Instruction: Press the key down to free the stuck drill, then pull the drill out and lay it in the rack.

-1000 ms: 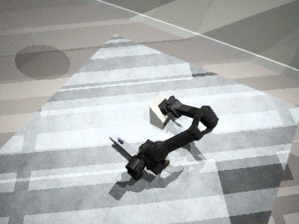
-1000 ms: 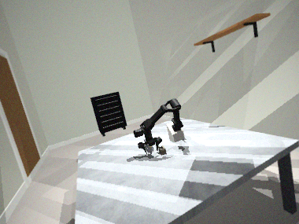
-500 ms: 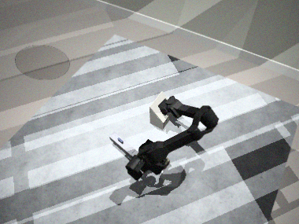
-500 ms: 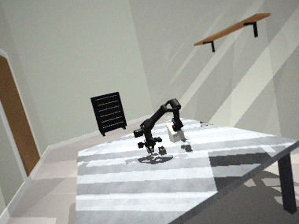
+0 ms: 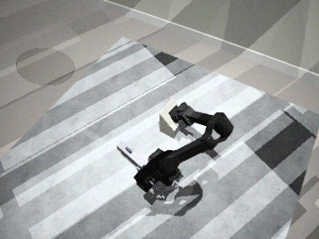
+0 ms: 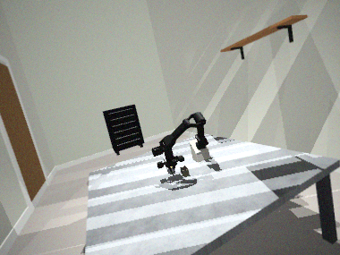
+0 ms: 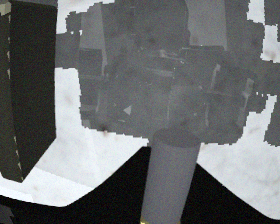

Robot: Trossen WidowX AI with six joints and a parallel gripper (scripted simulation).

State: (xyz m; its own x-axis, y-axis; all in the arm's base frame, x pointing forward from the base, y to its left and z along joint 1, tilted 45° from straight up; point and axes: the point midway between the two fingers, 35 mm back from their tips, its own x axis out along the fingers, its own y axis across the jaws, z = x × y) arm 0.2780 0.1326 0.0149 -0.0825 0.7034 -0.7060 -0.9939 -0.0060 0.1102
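My gripper tip is now 40 mm to the left of the drill and 30 mm below it. From my gripper tip the other things lie so: dark upright block: 70 mm behind, 30 mm to the left; blue key: 10 mm behind, 170 mm to the right, 40 mm above.
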